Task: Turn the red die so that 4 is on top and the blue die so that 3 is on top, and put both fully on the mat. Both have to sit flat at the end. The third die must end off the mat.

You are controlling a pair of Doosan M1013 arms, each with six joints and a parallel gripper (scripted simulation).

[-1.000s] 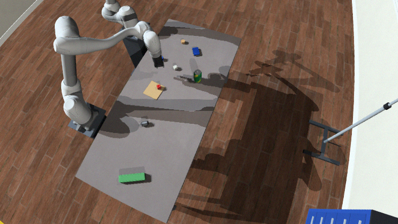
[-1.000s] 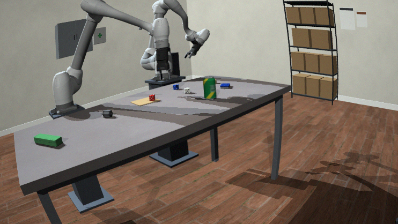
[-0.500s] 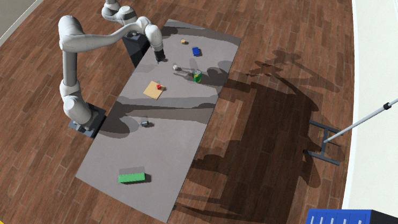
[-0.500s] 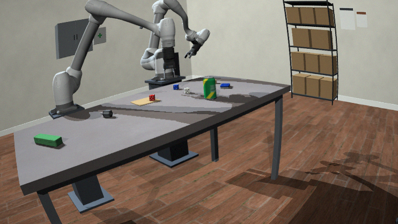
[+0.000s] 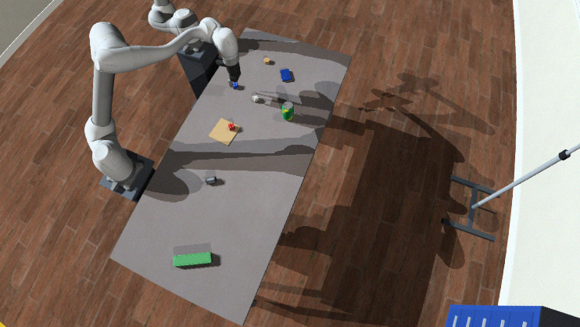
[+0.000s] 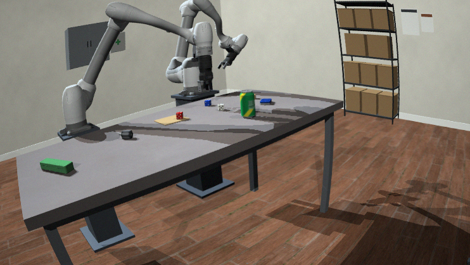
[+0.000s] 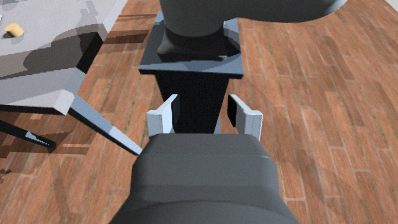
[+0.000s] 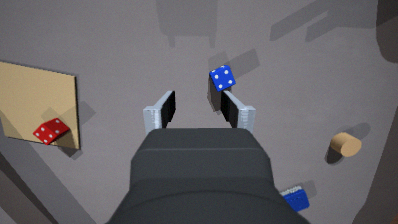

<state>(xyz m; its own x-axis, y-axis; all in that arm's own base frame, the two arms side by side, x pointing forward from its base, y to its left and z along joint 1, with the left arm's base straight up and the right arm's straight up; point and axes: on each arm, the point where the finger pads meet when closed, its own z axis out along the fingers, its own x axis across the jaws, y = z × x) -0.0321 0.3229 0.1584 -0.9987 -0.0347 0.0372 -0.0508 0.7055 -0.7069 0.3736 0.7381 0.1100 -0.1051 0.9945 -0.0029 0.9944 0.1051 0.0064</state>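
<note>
My right hand is 100 mm above the blue die, 40 mm to the right of it and 10 mm past it. Also, from my right hand: white die (140 mm ahead, 100 mm below, 30 mm to the right); then red die (260 mm to the right, 90 mm below, 70 mm ahead); then tan mat (280 mm to the right, 110 mm below, 30 mm ahead).
</note>
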